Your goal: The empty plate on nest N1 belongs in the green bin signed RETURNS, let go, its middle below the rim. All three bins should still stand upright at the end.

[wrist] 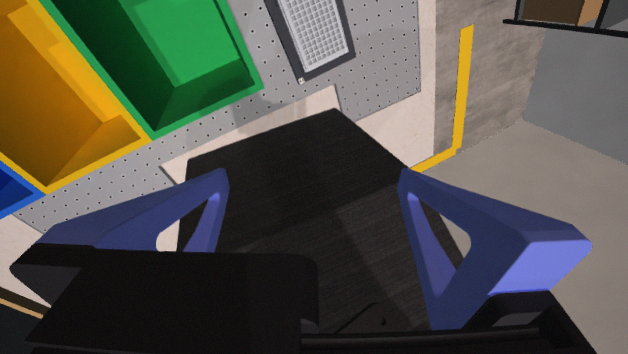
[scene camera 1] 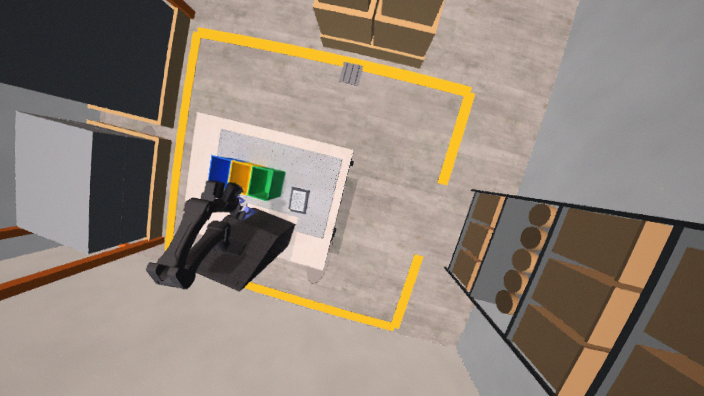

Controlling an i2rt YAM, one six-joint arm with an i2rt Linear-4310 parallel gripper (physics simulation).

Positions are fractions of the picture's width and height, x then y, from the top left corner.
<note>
I see my gripper (wrist: 0.50, 0.50), a green bin (scene camera 1: 0.38, 0.46) and a yellow bin (wrist: 0.11, 0.35).
The green bin also shows in the wrist view (wrist: 0.27, 0.20).
</note>
